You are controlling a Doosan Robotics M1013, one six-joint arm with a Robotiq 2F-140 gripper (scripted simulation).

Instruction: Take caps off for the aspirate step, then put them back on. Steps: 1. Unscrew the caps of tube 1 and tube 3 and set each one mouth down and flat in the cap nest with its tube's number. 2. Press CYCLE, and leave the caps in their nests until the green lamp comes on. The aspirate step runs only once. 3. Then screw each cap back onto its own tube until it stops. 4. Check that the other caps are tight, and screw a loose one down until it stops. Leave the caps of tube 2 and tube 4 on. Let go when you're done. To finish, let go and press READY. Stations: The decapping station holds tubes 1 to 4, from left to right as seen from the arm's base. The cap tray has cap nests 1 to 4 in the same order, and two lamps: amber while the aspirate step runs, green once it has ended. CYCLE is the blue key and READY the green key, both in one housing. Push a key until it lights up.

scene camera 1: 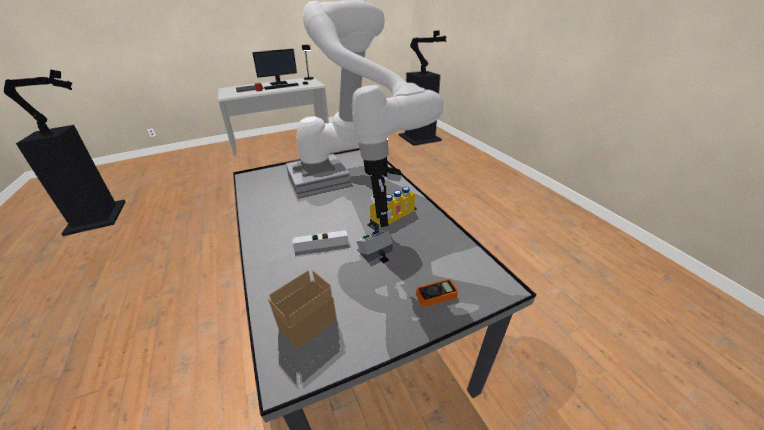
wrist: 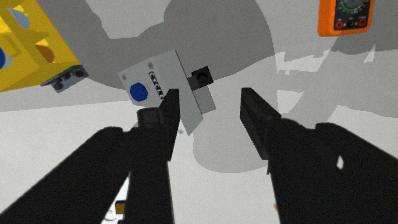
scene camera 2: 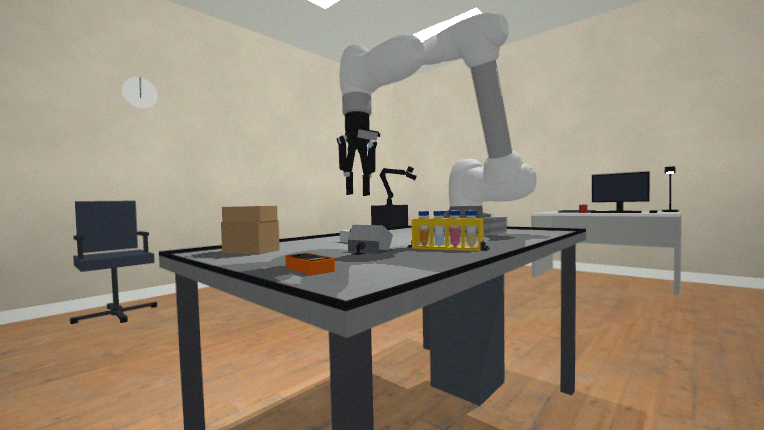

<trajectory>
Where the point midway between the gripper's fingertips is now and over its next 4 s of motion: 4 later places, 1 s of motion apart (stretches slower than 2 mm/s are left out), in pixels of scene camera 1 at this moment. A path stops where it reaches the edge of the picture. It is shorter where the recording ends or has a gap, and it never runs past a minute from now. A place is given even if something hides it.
My gripper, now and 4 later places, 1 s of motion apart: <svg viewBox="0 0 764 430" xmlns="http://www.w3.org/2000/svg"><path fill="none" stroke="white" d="M382 221L366 206L363 195L404 182L405 189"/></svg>
</trajectory>
